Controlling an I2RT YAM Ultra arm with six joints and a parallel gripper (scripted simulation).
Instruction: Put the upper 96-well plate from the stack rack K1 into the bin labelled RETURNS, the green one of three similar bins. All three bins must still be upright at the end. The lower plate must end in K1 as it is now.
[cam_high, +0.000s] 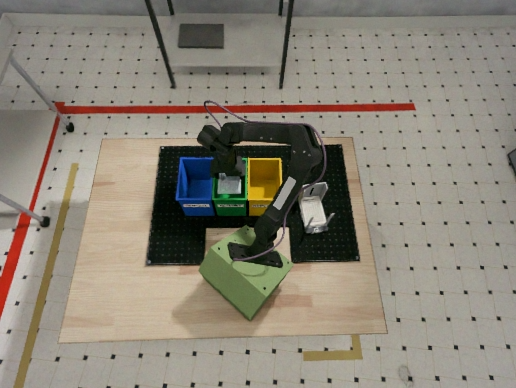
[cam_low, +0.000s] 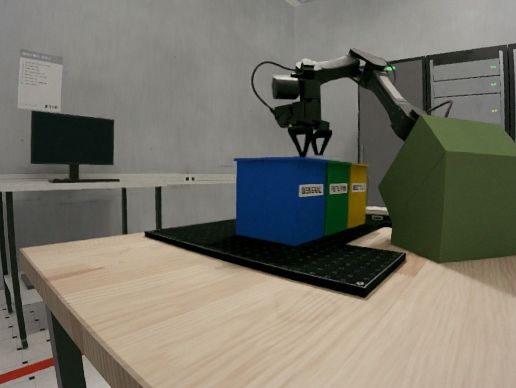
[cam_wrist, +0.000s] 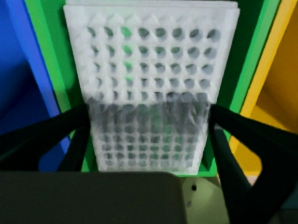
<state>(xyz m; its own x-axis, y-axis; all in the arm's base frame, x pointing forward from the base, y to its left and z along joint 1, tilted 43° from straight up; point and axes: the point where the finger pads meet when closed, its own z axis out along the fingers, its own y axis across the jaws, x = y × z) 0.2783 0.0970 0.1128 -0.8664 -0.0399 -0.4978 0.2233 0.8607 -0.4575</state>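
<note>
My hand is 10 mm above the clear 96-well plate. Round my hand: green returns bin 110 mm below; then yellow bin 30 mm behind, 130 mm to the right, 110 mm below; then blue bin 30 mm ahead, 130 mm to the left, 110 mm below.
</note>
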